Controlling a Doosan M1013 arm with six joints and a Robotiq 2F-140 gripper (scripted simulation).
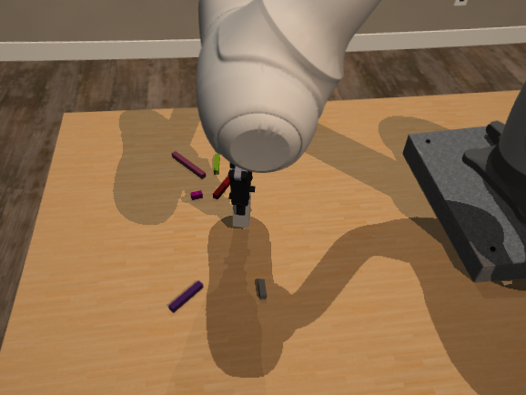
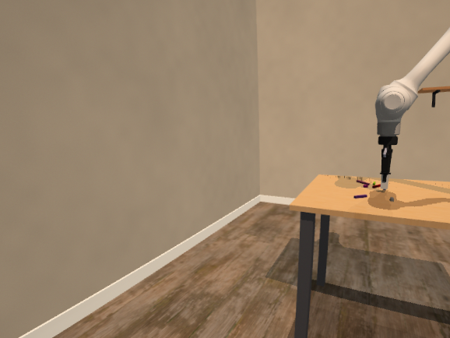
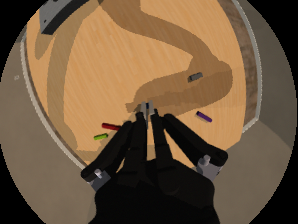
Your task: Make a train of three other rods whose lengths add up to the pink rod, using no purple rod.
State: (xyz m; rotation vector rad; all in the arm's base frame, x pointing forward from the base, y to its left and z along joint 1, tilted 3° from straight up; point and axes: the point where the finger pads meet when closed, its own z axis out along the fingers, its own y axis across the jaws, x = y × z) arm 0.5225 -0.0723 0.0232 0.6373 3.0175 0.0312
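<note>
Right now the blue rod is 30 mm below my hand. The rest, counted from my hand: magenta rod (60 mm ahead, 100 mm to the right, 50 mm below); then grey rod (130 mm to the left, 50 mm below); then red rod (110 mm to the right, 50 mm below).
</note>
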